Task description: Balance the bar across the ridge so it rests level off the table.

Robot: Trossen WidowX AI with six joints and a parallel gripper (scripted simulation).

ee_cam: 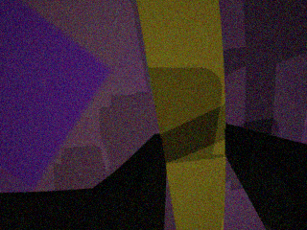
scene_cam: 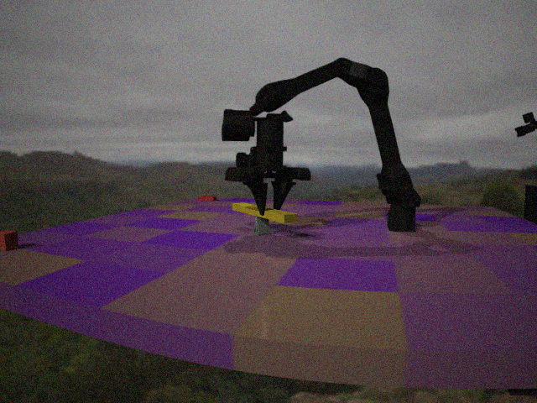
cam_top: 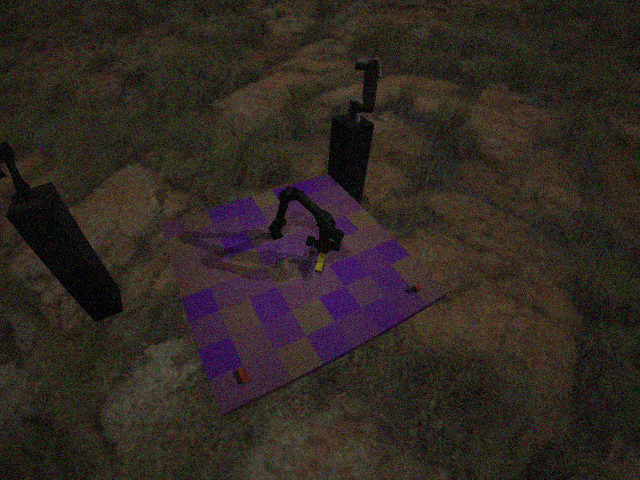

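My gripper tip is now 20 mm short of the yellow bar and 20 mm to the left of it.
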